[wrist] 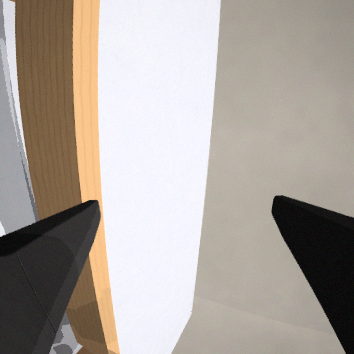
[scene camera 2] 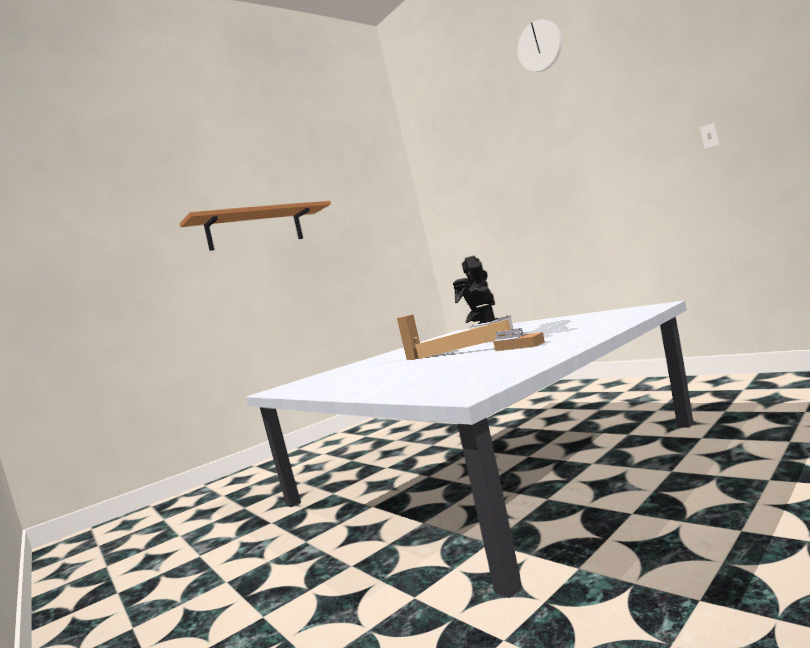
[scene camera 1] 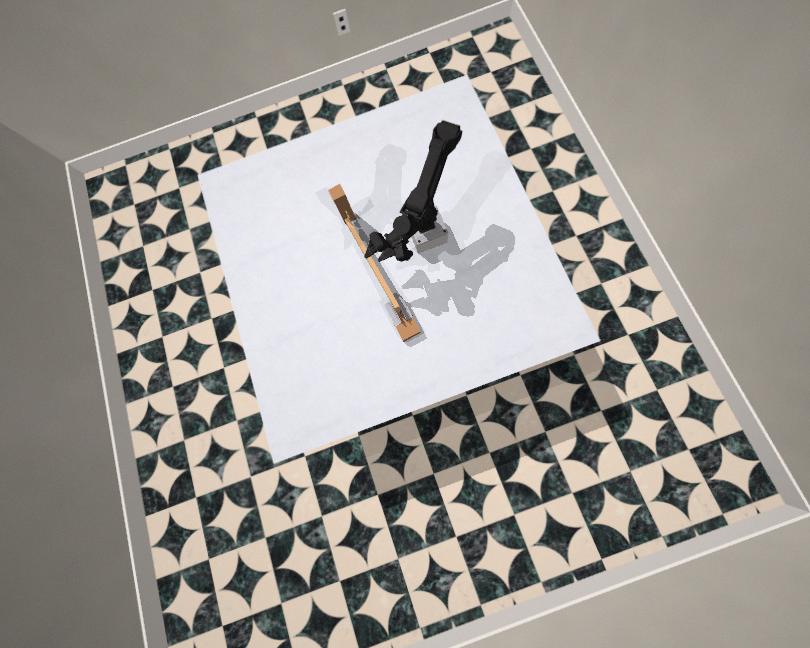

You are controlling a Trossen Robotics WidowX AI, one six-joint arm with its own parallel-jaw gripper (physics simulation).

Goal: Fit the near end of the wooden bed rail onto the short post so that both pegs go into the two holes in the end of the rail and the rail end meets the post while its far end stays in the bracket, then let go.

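Frame: origin at the arm's base, x back, y right, z up, level; centimetres.
Seen in the pictures: gripper, fingertip midpoint: (wrist: pixel 187 206) (scene camera 2: pixel 461 312) (scene camera 1: pixel 371 259); arm's base, origin of the base link: (scene camera 2: pixel 487 321) (scene camera 1: pixel 425 223).
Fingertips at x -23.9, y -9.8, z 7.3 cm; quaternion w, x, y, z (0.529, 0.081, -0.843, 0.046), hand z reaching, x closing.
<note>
Offsets run from my fingertips to a thing's top centre. "spot": to the spot under its first point. Level surfaces: height alone.
The wooden bed rail {dy +2.8, dx -0.8, dz -5.2 cm} (scene camera 1: pixel 377 269) (scene camera 2: pixel 462 338) (wrist: pixel 87 110) runs between an upright wooden post {spot: dy +28.8, dx -4.0, dz +2.7 cm} (scene camera 1: pixel 336 191) (scene camera 2: pixel 407 336) and a low wooden block {dy -21.5, dx +3.2, dz -11.7 cm} (scene camera 1: pixel 408 329) (scene camera 2: pixel 520 343). Small grey fittings {dy -18.4, dx +2.7, dz -8.8 cm} (scene camera 2: pixel 508 333) show where the rail meets the low block. The pegs, the holes and how closely the rail end meets the wood are too small to tell. My gripper (scene camera 1: pixel 373 258) (scene camera 2: pixel 462 311) (wrist: pixel 187 206) is open and empty, tilted sideways, above and beside the middle of the rail. In the wrist view its left finger overlaps the rail, and its right finger stands well apart from it.
The white table top {dz -15.3 cm} (scene camera 1: pixel 304 378) (scene camera 2: pixel 378 388) (wrist: pixel 155 125) bears the rail assembly and the arm. The arm's grey base (scene camera 1: pixel 431 237) stands close beside the rail. Arm shadows fall across the table. A wall shelf (scene camera 2: pixel 256 212) hangs beyond the table.
</note>
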